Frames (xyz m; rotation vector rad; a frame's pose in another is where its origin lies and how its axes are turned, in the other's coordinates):
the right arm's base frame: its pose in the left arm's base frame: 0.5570 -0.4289 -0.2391 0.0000 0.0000 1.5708
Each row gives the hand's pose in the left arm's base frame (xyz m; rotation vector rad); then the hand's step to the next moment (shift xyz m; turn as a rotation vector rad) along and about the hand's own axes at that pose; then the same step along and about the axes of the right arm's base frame.
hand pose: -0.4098 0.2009 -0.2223 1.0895 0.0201 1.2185
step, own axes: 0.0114 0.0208 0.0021 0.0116 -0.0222 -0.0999
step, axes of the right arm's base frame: 0.0059 0.0095 0.0210 0.0756 0.0330 -0.0617
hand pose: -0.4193 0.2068 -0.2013 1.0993 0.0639 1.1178
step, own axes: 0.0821 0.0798 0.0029 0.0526 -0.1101 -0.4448
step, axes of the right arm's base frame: 0.0591 0.0126 0.0973 0.3373 0.1386 -0.2824
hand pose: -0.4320 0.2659 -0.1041 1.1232 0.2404 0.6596
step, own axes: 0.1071 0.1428 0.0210 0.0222 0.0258 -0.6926
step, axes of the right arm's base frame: 0.0867 -0.0424 0.1516 0.5425 0.3351 -0.2726
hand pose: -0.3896 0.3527 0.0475 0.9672 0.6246 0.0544
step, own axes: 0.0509 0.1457 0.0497 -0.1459 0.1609 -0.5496
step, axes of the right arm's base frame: 0.0632 -0.1008 0.1102 0.4608 0.3688 -0.0293
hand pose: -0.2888 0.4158 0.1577 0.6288 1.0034 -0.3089
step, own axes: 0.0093 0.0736 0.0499 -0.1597 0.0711 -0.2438
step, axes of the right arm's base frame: 0.0271 -0.0769 0.0366 0.2003 0.2126 0.0683
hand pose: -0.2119 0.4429 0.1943 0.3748 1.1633 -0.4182
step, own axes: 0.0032 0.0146 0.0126 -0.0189 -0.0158 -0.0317
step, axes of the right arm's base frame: 0.0060 -0.0184 0.0024 0.0042 0.0396 0.0054
